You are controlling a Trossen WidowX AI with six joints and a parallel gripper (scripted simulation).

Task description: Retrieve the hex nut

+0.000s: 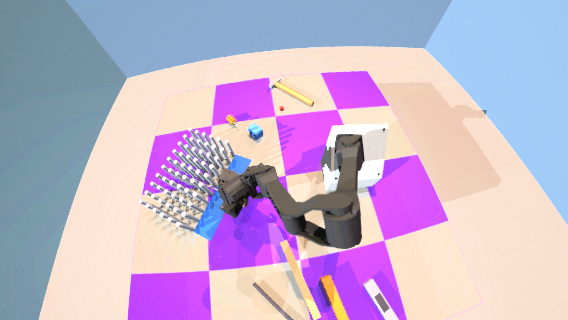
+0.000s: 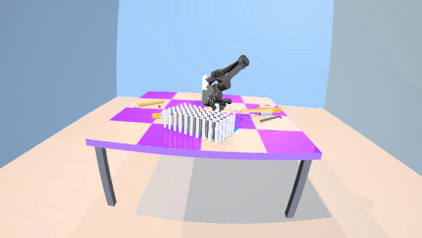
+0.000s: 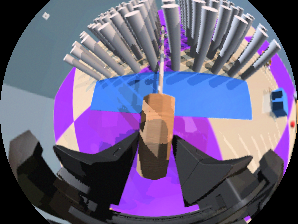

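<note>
The blue taped strip is 60 mm ahead of my gripper tip, 40 mm below it and 30 mm to the right of it. From my gripper tip the other things lie so: hook tool: 100 mm ahead, 40 mm to the right, 10 mm below; small screwdriver: 400 mm to the right, 60 mm ahead, 20 mm below; blue cube: 320 mm to the right, 60 mm behind, 20 mm below.
</note>
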